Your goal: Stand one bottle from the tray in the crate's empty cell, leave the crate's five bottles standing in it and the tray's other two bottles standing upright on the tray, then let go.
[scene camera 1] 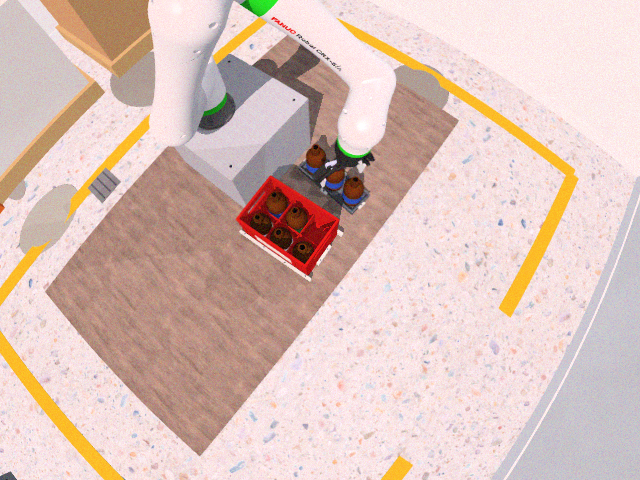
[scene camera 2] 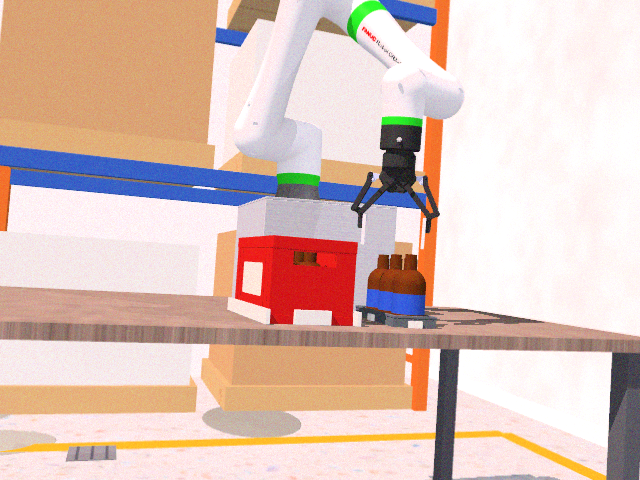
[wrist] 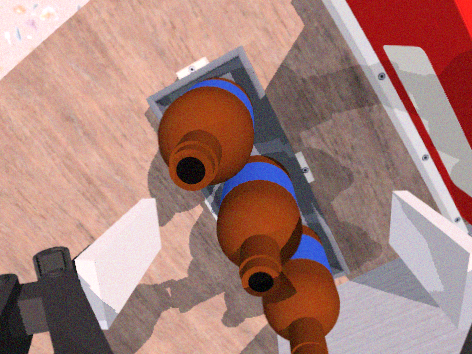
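Seen in the pictures: gripper, fingertip midpoint: [scene camera 1: 340, 175] [scene camera 2: 392, 246] [wrist: 271, 221]; arm's base, origin of the base link: [scene camera 1: 213, 110].
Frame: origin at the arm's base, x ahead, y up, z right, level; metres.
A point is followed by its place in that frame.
Note:
The red crate [scene camera 1: 321, 252] {x 0.541, y -0.228, z 0.102 m} [scene camera 2: 315, 289] {x 0.540, y -0.220, z 0.092 m} [wrist: 382, 30] {x 0.485, y -0.221, z 0.008 m} holds five brown bottles upright; its empty cell is at the corner towards the tray in scene camera 1. Three blue-banded brown bottles stand upright on the grey tray [scene camera 1: 362, 201] {x 0.531, y -0.267, z -0.149 m} [scene camera 2: 403, 321] {x 0.530, y -0.279, z -0.114 m} [wrist: 252, 71] {x 0.505, y -0.267, z -0.092 m}: the near bottle [scene camera 1: 354, 191] {x 0.501, y -0.174, z -0.125 m} [scene camera 2: 412, 289] {x 0.521, y -0.210, z -0.135 m} [wrist: 207, 125] {x 0.498, y -0.169, z -0.130 m}, the middle bottle [scene camera 1: 334, 180] {x 0.418, y -0.194, z -0.121 m} [wrist: 260, 215] {x 0.419, y -0.176, z -0.136 m} and the far bottle [scene camera 1: 315, 158] {x 0.317, y -0.172, z -0.138 m} [wrist: 302, 300] {x 0.328, y -0.176, z -0.146 m}, beside the pedestal. My gripper [scene camera 1: 345, 165] {x 0.443, y -0.115, z -0.116 m} [scene camera 2: 393, 227] [wrist: 271, 221] {x 0.443, y -0.115, z -0.116 m} is open and empty, pointing down above the bottles' necks. The middle and far bottles show between its pads in the wrist view.
The grey pedestal [scene camera 1: 258, 124] {x 0.160, y 0.000, z -0.050 m} [scene camera 2: 305, 219] {x 0.226, y -0.055, z 0.035 m} [wrist: 385, 320] {x 0.223, y -0.216, z -0.095 m} stands behind the crate and beside the far end of the tray. The crate stands close to the tray on the brown table [scene camera 1: 196, 310] {x 0.321, y -0.292, z 0.543 m} [scene camera 2: 129, 310] {x 0.383, y -0.292, z 0.451 m}. The table edge runs past the near end of the tray.

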